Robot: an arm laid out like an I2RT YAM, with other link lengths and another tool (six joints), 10 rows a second.
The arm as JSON. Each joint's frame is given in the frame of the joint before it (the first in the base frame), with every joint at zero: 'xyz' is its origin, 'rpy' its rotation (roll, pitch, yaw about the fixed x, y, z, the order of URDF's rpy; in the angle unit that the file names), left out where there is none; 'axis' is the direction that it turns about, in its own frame. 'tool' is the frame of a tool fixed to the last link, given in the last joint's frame.
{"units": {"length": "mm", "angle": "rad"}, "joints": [
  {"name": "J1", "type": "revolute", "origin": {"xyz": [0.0, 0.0, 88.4], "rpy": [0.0, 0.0, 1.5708]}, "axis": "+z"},
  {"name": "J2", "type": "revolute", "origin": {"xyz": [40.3, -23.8, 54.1], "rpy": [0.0, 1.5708, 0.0]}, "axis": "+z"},
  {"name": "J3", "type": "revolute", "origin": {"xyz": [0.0, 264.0, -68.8], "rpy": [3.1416, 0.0, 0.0]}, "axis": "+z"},
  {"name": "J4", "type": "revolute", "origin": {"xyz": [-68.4, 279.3, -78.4]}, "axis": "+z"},
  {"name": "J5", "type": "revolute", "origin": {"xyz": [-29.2, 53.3, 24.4], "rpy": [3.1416, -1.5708, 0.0]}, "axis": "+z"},
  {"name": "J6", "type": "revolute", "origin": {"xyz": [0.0, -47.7, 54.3], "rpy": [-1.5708, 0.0, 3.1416]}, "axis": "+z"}
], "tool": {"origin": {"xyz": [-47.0, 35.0, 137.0], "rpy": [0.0, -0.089, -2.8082]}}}
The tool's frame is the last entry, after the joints.
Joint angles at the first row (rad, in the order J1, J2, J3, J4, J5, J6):
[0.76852, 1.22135, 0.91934, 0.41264, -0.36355, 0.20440]
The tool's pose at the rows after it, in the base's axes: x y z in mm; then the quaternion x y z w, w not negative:
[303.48 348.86 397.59 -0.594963 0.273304 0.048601 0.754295]
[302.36 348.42 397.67 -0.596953 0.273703 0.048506 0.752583]
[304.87 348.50 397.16 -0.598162 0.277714 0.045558 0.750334]
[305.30 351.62 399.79 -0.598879 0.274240 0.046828 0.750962]
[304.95 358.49 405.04 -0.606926 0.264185 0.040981 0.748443]
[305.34 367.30 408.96 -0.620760 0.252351 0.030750 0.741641]
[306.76 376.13 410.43 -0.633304 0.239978 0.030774 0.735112]
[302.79 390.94 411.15 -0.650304 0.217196 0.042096 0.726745]
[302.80 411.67 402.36 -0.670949 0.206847 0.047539 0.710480]
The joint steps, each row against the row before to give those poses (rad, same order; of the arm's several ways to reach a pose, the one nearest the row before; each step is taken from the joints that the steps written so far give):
[-0.00002, -0.01380, -0.01218, -0.00507, 0.00809, 0.00417]
[0.00080, -0.00516, 0.00094, -0.01161, -0.00013, -0.00302]
[-0.00077, 0.00624, 0.00879, -0.01073, 0.00733, -0.00306]
[0.00231, 0.01082, 0.01383, -0.00030, -0.00430, -0.00209]
[0.00889, 0.02019, 0.03289, -0.01962, -0.00156, -0.02922]
[0.00989, 0.02786, 0.04235, -0.03453, -0.00046, -0.04616]
[-0.00058, 0.03055, 0.03786, -0.02538, -0.02445, -0.03006]
[0.00607, 0.03716, 0.04412, -0.02879, -0.04936, -0.03236]
[0.02309, 0.06481, 0.05684, -0.04098, -0.00880, -0.03858]

